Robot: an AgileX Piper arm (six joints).
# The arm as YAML. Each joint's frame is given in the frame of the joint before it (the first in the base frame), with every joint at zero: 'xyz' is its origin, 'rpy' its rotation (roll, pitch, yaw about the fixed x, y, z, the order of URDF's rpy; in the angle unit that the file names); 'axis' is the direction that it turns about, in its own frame. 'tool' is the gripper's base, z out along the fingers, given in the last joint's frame.
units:
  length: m
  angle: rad
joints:
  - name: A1
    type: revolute
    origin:
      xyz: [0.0, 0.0, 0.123]
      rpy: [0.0, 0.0, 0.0]
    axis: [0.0, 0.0, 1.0]
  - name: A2
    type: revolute
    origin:
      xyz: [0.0, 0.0, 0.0]
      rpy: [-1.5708, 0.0, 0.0]
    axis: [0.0, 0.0, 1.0]
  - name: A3
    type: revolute
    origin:
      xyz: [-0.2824, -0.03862, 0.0]
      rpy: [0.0, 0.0, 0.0]
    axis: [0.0, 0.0, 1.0]
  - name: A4
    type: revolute
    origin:
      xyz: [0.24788, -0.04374, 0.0]
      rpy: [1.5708, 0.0, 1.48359]
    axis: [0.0, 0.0, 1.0]
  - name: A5
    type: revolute
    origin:
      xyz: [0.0, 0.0, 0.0]
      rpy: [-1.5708, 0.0, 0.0]
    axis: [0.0, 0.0, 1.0]
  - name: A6
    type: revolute
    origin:
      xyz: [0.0, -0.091, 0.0]
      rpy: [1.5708, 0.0, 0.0]
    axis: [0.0, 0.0, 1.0]
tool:
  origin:
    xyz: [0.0, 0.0, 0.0]
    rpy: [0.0, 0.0, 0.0]
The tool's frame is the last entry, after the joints.
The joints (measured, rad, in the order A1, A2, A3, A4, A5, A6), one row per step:
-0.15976 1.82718 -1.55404 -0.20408 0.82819 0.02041
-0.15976 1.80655 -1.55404 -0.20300 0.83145 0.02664
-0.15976 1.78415 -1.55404 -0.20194 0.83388 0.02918
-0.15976 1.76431 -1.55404 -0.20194 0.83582 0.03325
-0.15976 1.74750 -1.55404 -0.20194 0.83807 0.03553
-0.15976 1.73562 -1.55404 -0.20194 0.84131 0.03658
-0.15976 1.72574 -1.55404 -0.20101 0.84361 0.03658
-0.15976 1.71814 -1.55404 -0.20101 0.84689 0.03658
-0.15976 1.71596 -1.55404 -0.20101 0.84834 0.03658
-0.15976 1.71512 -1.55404 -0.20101 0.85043 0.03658
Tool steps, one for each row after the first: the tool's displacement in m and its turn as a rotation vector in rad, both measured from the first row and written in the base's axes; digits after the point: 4 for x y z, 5 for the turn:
-0.0036 0.0006 0.0082 0.00133 -0.01882 -0.00600
-0.0077 0.0013 0.0171 0.00047 -0.03934 -0.00871
-0.0114 0.0019 0.0249 -0.00024 -0.05801 -0.01237
-0.0148 0.0024 0.0314 -0.00133 -0.07297 -0.01461
-0.0173 0.0028 0.0359 -0.00218 -0.08182 -0.01606
-0.0194 0.0031 0.0396 -0.00248 -0.08949 -0.01660
-0.0212 0.0034 0.0424 -0.00322 -0.09382 -0.01722
-0.0218 0.0035 0.0431 -0.00337 -0.09456 -0.01751
-0.0221 0.0035 0.0433 -0.00324 -0.09336 -0.01793

